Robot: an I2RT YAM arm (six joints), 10 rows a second.
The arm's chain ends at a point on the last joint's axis. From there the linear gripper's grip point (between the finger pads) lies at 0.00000 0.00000 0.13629 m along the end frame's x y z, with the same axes.
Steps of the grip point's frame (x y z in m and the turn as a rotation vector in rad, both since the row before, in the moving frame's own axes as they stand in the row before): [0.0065 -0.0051 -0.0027 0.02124 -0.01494 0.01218]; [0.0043 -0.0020 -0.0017 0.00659 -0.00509 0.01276]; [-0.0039 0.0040 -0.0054 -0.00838 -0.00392 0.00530]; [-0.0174 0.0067 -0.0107 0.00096 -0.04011 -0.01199]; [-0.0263 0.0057 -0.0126 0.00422 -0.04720 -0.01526]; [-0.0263 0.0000 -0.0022 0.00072 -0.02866 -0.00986]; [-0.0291 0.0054 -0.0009 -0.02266 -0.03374 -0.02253]
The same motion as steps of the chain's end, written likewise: [0.0085 -0.0022 -0.0027 0.02124 -0.01494 0.01218]; [0.0050 -0.0011 -0.0017 0.00659 -0.00509 0.01276]; [-0.0034 0.0029 -0.0054 -0.00838 -0.00392 0.00530]; [-0.0119 0.0068 -0.0106 0.00096 -0.04011 -0.01199]; [-0.0199 0.0062 -0.0124 0.00422 -0.04720 -0.01526]; [-0.0224 0.0001 -0.0021 0.00072 -0.02866 -0.00986]; [-0.0245 0.0023 -0.0008 -0.02266 -0.03374 -0.02253]
